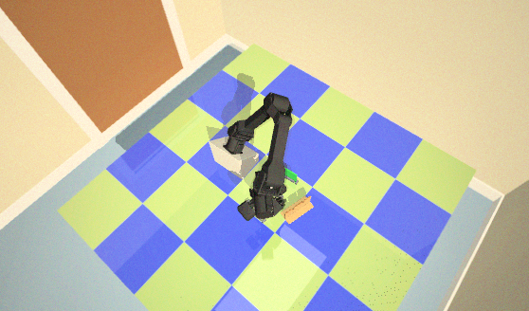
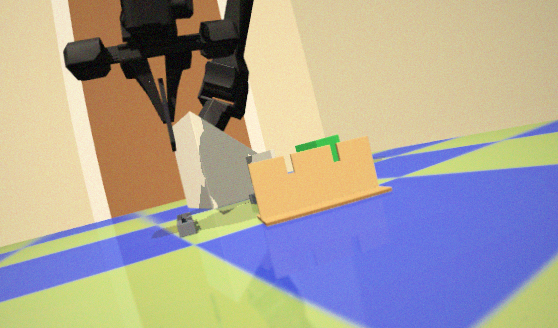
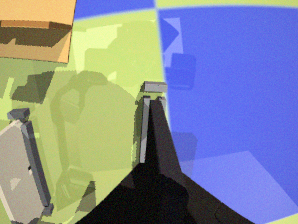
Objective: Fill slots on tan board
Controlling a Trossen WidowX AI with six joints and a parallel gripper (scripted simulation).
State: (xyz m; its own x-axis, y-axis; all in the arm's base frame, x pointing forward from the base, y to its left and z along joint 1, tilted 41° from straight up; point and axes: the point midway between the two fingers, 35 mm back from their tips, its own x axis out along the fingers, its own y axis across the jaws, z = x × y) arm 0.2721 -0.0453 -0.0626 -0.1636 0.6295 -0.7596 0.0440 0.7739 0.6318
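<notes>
Right now the tan board is 130 mm to the left of my gripper tip, 100 mm below it and 70 mm ahead of it. The rest, counted from my gripper tip: thin black board: 30 mm behind; green board: 200 mm to the left, 100 mm below, 70 mm behind.
</notes>
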